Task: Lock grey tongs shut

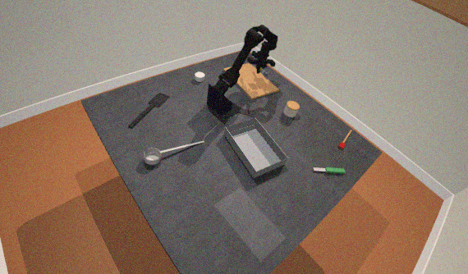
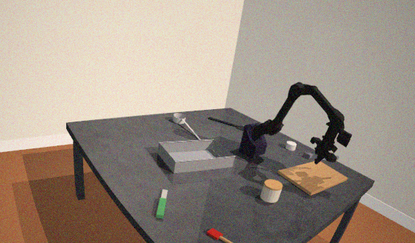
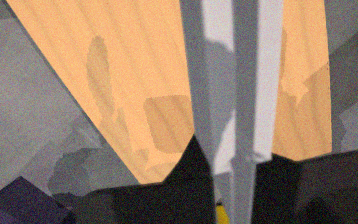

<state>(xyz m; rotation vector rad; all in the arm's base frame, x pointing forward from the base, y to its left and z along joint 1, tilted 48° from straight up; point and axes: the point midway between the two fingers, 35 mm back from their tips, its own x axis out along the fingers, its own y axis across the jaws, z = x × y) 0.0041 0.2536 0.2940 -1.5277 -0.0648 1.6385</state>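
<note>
The wooden board is 8 cm below my gripper tip, 5 cm behind it and 1 cm to the left of it. From my gripper tip the other things lie so: red brush (70 cm ahead, 8 cm below, 1 cm to the left); then white puck (27 cm to the right, 27 cm behind, 7 cm below); then grey roasting tin (47 cm to the right, 35 cm ahead, 6 cm below).
</note>
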